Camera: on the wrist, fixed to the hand. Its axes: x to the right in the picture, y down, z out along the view.
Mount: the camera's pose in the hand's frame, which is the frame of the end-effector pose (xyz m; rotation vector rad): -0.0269 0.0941 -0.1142 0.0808 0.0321 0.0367
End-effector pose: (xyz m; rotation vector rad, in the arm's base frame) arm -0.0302 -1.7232 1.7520 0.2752 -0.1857 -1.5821
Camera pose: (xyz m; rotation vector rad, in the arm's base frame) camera 0.0933 -1.6934 1.6715 0.3580 -0.2289 -1.5350
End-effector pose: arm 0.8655 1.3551 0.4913 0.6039 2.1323 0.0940
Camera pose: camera 0.8251 1.4429 0.6066 0.6932 2.1647 0.0381
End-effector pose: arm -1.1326 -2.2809 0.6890 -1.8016 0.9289 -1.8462
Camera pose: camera -1.2579 -2.3074 0.6101 -1.7008 0.8799 -1.8678
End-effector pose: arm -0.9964 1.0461 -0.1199 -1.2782 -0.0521 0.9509
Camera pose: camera -1.0074 0.9380 -0.2239 -1.2230 0.0346 0.9545
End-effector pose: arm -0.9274 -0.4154 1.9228 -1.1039 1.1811 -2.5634
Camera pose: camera -1.0007 -0.3998 1.7924 -1.0184 1.0836 -2.5856
